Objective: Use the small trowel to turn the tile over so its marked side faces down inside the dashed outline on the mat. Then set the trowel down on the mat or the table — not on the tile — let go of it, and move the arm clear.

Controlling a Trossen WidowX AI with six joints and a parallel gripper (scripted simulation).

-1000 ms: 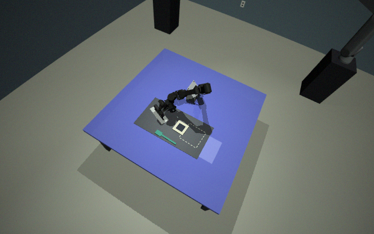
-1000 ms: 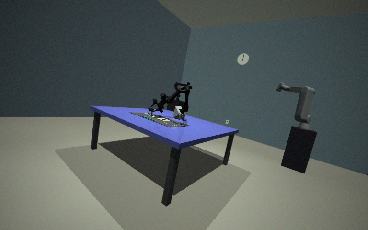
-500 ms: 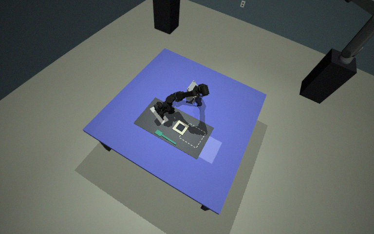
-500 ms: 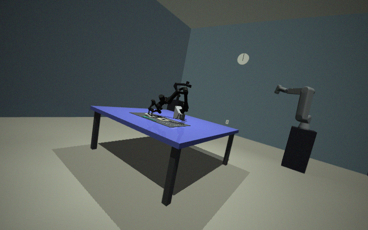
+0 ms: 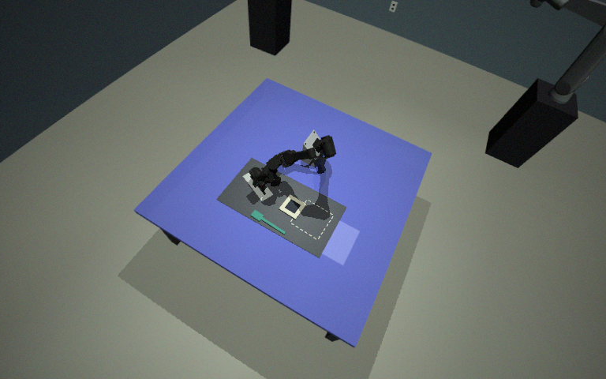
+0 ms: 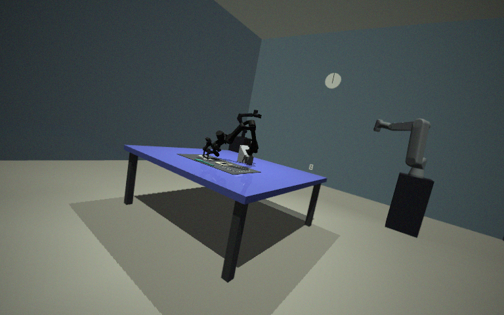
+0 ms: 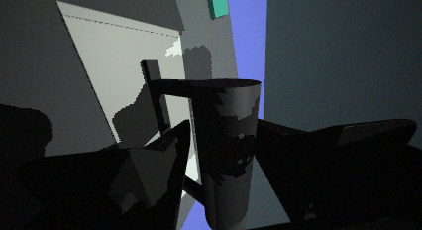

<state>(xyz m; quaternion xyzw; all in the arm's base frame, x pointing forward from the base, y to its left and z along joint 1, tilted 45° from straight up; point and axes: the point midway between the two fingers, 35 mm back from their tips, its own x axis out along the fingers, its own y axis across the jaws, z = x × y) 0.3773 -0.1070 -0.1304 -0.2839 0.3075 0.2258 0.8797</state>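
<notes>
My gripper tip is now 17 cm to the right of the dark mat and 7 cm above it. Round my gripper tip: green trowel: 14 cm ahead, 15 cm to the left, 4 cm below; cream tile: 1 cm behind, 23 cm to the left, 4 cm below.
</notes>
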